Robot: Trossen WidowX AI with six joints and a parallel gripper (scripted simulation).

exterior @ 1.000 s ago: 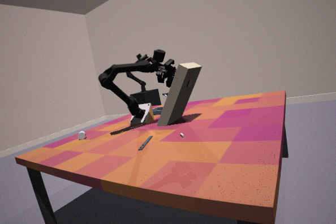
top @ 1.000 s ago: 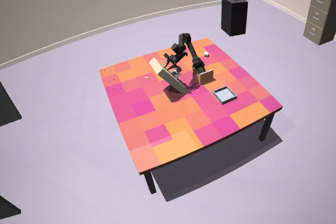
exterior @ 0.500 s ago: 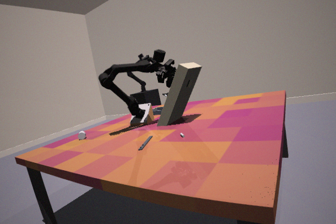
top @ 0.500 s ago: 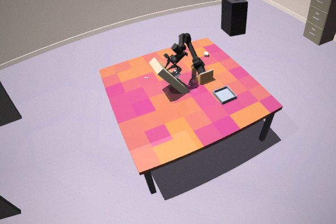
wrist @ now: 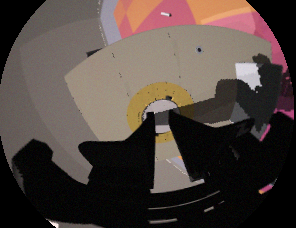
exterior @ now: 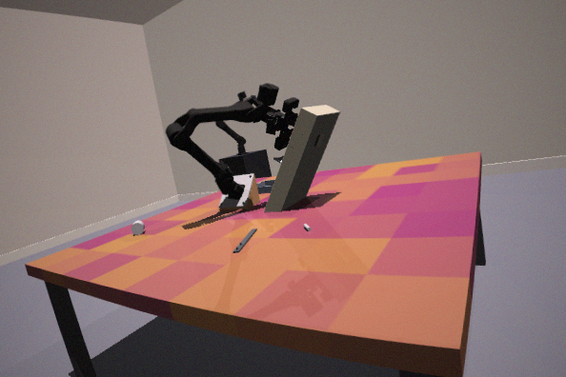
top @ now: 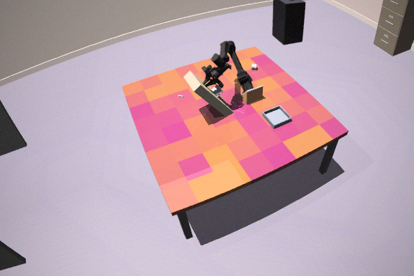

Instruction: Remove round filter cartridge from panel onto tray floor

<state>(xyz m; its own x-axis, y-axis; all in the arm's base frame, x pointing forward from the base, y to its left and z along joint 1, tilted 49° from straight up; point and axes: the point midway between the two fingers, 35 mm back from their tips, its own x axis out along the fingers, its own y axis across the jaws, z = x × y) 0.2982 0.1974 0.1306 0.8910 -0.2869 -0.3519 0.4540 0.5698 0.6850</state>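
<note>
Now: the round grey filter cartridge 10 mm ahead of my gripper tip and 10 mm below it. Round my gripper tip: cream service panel 40 mm behind, 80 mm below; then grey tray 440 mm behind, 240 mm to the left, 220 mm below; then small white peg 120 mm ahead, 250 mm to the right, 230 mm below.
</note>
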